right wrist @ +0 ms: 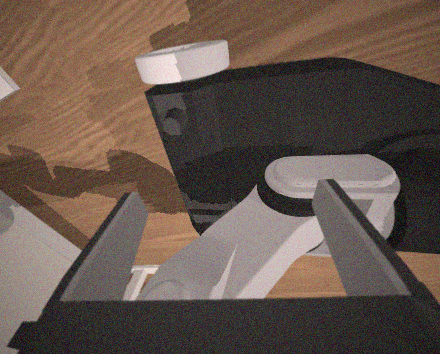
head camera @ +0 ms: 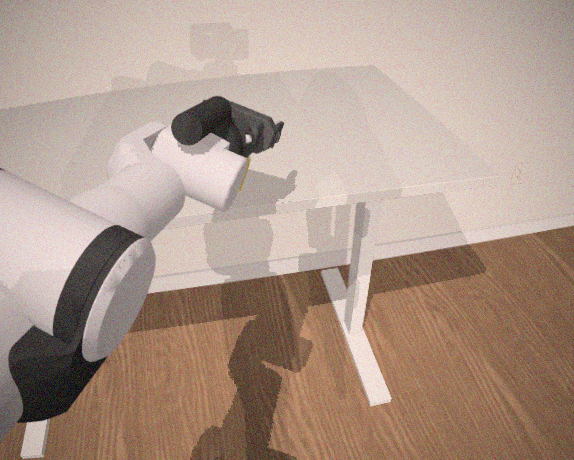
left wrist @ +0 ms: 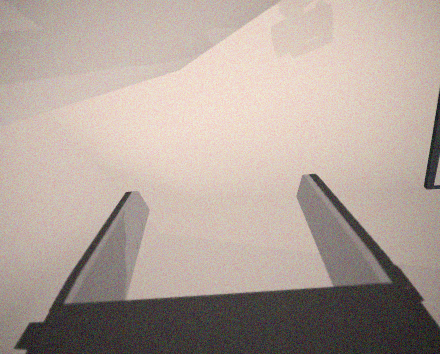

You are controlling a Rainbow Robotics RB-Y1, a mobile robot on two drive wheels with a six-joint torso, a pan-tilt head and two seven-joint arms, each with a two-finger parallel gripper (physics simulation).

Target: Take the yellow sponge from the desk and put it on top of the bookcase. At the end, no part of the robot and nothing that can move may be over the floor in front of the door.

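Places are measured from the robot's base along level axes (x ahead, y left, z up), in centimetres.
Pixels of known places: left gripper, fingertip midpoint: (head camera: 250,114) (left wrist: 219,193); right gripper, fingertip midpoint: (right wrist: 225,197).
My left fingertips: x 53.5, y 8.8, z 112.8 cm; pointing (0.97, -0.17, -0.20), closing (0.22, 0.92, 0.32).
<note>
Behind a point stands the place of what it marks.
A thin strip of the yellow sponge (head camera: 245,174) {z 95.4, x 62.9, y 11.8 cm} shows on the white desk (head camera: 350,125) {z 95.1, x 87.3, y -12.0 cm} in the head view; the rest is hidden behind my left forearm's white end. My left gripper (head camera: 278,135) (left wrist: 219,193) {z 112.8, x 53.5, y 8.8 cm} is open and empty above the desk, up and to the right of that strip in the picture. The sponge does not show between its fingers in the left wrist view. My right gripper (right wrist: 225,197) {z 49.3, x -14.7, y -23.5 cm} is open and empty, pointing down over my own base (right wrist: 300,110) {z 16.9, x -24.3, y -15.9 cm}. The bookcase and the door do not show in these views.
A pale wall (head camera: 475,50) {z 99.5, x 149.4, y -66.1 cm} stands behind the desk. The desk's white leg and foot (head camera: 370,375) stand on the wood floor (head camera: 475,360) {z 0.1, x 81.6, y -69.0 cm}. A dark-edged object (left wrist: 430,170) {z 171.0, x 118.2, y 61.2 cm} shows at the left wrist view's right edge. A pale surface (right wrist: 30,270) {z 23.9, x 119.4, y 66.4 cm} lies lower left in the right wrist view.
</note>
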